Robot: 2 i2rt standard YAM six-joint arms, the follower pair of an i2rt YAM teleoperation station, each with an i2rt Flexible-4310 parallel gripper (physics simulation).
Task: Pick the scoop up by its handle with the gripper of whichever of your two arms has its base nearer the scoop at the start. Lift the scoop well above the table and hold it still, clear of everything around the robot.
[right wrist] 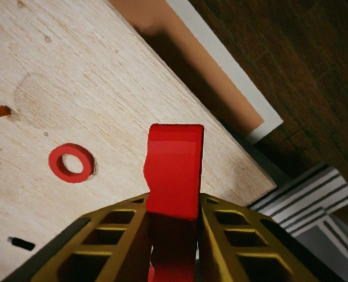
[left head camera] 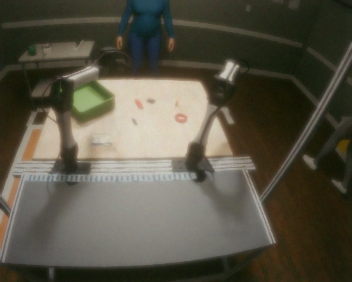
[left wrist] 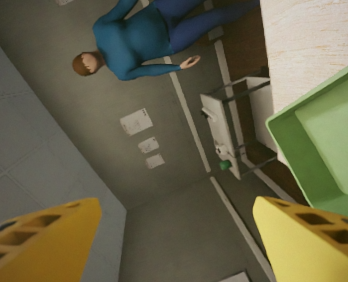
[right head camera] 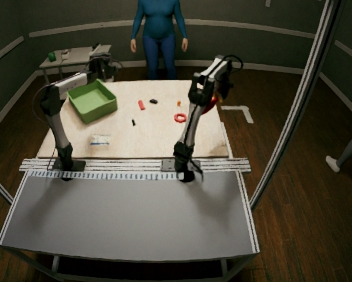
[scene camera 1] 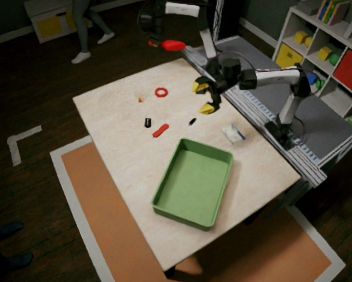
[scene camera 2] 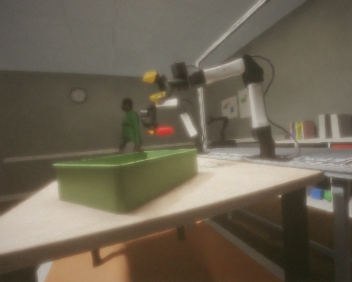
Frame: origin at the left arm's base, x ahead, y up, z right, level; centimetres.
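Seen in the pictures: left gripper, fingertip midpoint: (left wrist: 177,205) (right head camera: 104,62) (scene camera 1: 195,102) (scene camera 2: 146,88); right gripper, fingertip midpoint: (right wrist: 175,200) (right head camera: 218,100) (scene camera 1: 156,45) (scene camera 2: 152,134); left arm's base at its link origin: (left head camera: 72,168) (right head camera: 69,165) (scene camera 1: 278,136) (scene camera 2: 267,159); right arm's base at its link origin: (right wrist: 200,270) (left head camera: 190,165) (right head camera: 180,166) (scene camera 1: 213,73) (scene camera 2: 199,153).
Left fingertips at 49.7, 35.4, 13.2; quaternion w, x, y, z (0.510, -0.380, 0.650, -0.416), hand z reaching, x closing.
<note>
Pixels of each thing's top centre, then the offset from my left fingertips to it, as dx, dy, dz. Level surfaces: height alone.
- red scoop at its top centre: (right head camera: 210,97) (scene camera 1: 166,41) (scene camera 2: 158,128) -17.3, -12.0, +61.5
- table at its surface level: dy -36.4
- green tray at its top centre: (scene camera 2: 137,155) (scene camera 1: 195,177) (left head camera: 85,91) (right head camera: 89,94) +7.3, -27.1, -17.2
- red ring at its top centre: (right wrist: 69,165) (scene camera 1: 161,91) (right head camera: 180,116) (left head camera: 181,116) -6.3, -34.9, +45.8
- red bar at its top centre: (scene camera 1: 160,130) +6.9, -35.3, +19.1
- orange piece at its top centre: (scene camera 1: 139,98) +8.0, -33.1, +44.5
- packet at its top centre: (scene camera 2: 210,164) (scene camera 1: 233,134) (left head camera: 102,139) (right head camera: 100,139) -27.5, -36.2, -0.1
The red scoop (right head camera: 212,104) (scene camera 1: 173,45) (scene camera 2: 164,131) (right wrist: 175,165) hangs in the air well above the table's corner, apart from the table top. My right gripper (scene camera 1: 154,44) (scene camera 2: 151,132) (right wrist: 175,200) is shut on its handle, with one yellow finger against each side in the right wrist view. The handle's end sticks out past the fingertips. In the left head camera the scoop is hidden behind the right arm. My left gripper (scene camera 1: 203,97) (scene camera 2: 153,87) (left wrist: 177,205) is open and empty, raised above the table and apart from the scoop.
On the table (scene camera 1: 125,165) are a green tray (scene camera 1: 182,220) (right head camera: 92,114), a red ring (scene camera 1: 156,92) (right wrist: 56,162), a red bar (scene camera 1: 160,131), two small black items, an orange piece (scene camera 1: 140,99) and a packet (scene camera 1: 233,134). A person (right head camera: 161,22) stands beyond the table.
</note>
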